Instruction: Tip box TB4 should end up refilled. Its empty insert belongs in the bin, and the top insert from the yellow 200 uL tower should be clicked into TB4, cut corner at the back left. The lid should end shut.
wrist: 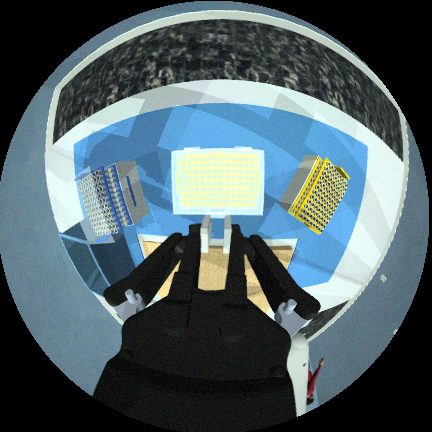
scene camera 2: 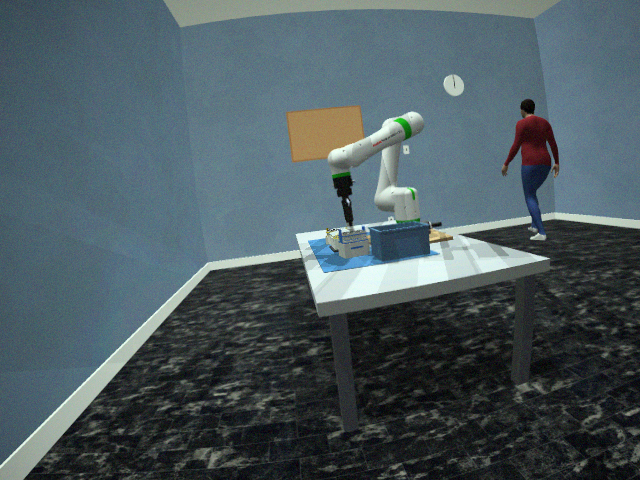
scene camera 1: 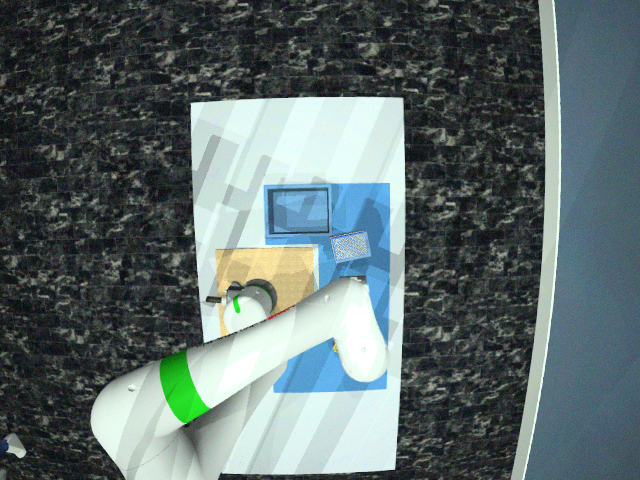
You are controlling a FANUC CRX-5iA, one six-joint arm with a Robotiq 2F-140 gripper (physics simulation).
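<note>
Tip box TB4 (wrist: pixel 218 182) lies in the middle of the wrist view, with its clear lid down over a yellow insert with a grid of holes; whether the lid is fully latched cannot be told. My gripper (wrist: pixel 217 218) (scene camera 2: pixel 350 225) stands at the box's front edge, its pale fingertips close together on the small lid tab at the middle of that edge. The arm hides this spot in scene camera 1. The yellow tower (wrist: pixel 325 197) stands turned at an angle to the right of TB4 in the wrist view. The bin (scene camera 1: pixel 267 211) (scene camera 2: pixel 395 243) is an open dark blue box.
A blue-edged tip tower (scene camera 1: pixel 351 246) (scene camera 2: pixel 354 248) (wrist: pixel 131 192) stands between TB4 and the bin. A blue mat (scene camera 1: pixel 361 206) (wrist: pixel 215 125) lies under these things. A wooden board (scene camera 1: pixel 289 263) (wrist: pixel 212 270) lies around the robot's base. A person (scene camera 2: pixel 535 139) walks behind the table.
</note>
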